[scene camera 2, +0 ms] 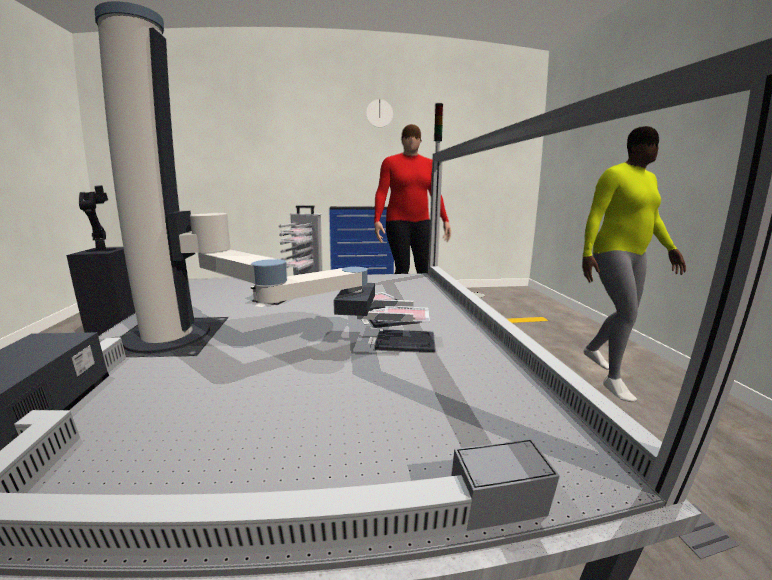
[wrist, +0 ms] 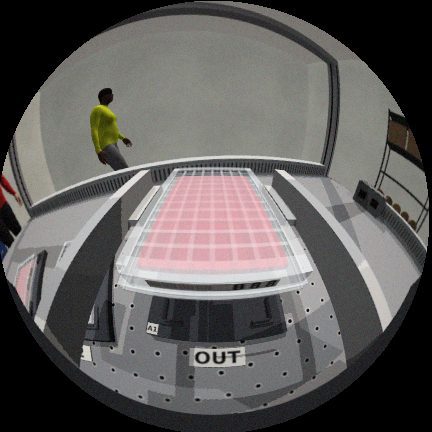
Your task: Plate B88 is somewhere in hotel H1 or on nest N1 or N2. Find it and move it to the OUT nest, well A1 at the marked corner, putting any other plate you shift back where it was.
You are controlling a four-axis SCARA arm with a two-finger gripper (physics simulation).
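My gripper is shut on plate B88, a clear-lidded plate with pink wells; its front label looks like B88 but is blurred. The plate is level, above the dark OUT nest, with a gap beneath it. The A1 label marks the nest's near left corner in the wrist view. The plate hides the nest's far part there. Hotel H1 stands at the back, with several plates on its shelves.
In the wrist view, a dark nest stands left of OUT, partly hidden by the left finger. Farther left is another pink plate. A grey box stands at the table's front right. White slotted ducts and a framed guard line the edges.
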